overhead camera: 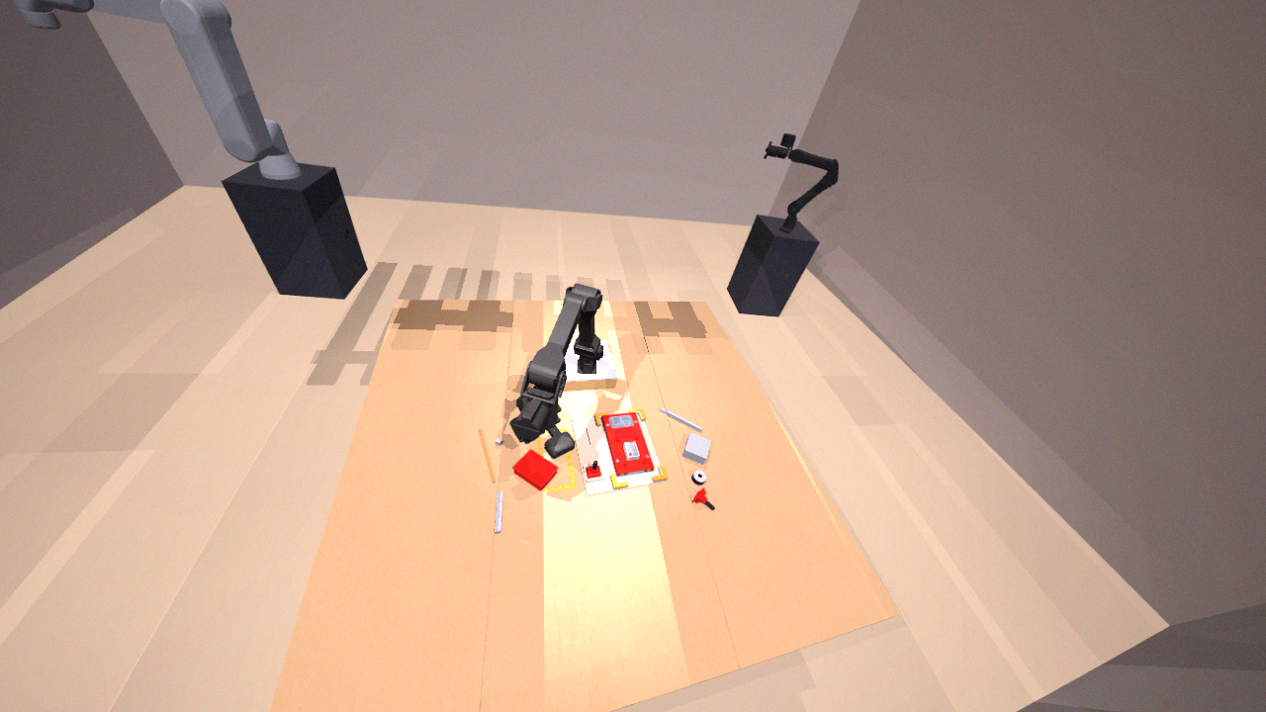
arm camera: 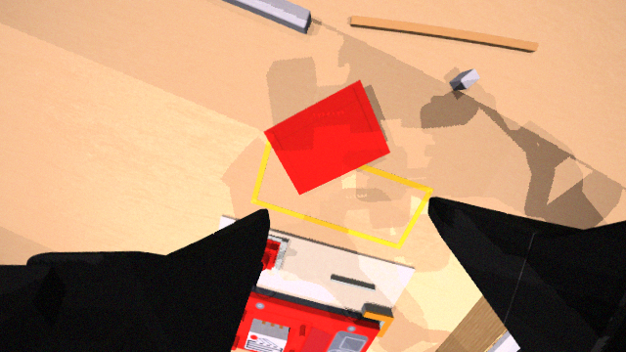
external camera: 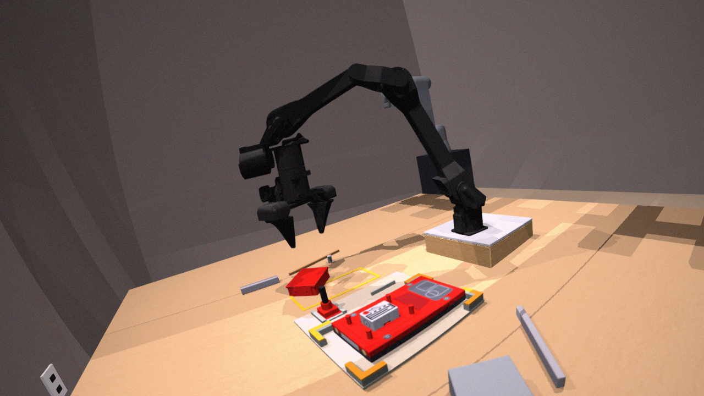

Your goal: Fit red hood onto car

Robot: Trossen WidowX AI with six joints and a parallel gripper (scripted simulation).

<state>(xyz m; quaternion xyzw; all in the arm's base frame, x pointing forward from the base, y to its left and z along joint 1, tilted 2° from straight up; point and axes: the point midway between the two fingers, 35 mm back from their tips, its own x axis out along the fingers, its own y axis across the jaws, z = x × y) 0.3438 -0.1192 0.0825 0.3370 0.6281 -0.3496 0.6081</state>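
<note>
My gripper tip is now 2 cm short of the red hood, 2 cm to the left of it and 10 cm above it. Also, from my gripper tip: thin wooden stick (3 cm behind, 15 cm to the right, 11 cm below); grey engine block (3 cm behind, 25 cm to the left, 9 cm below).
</note>
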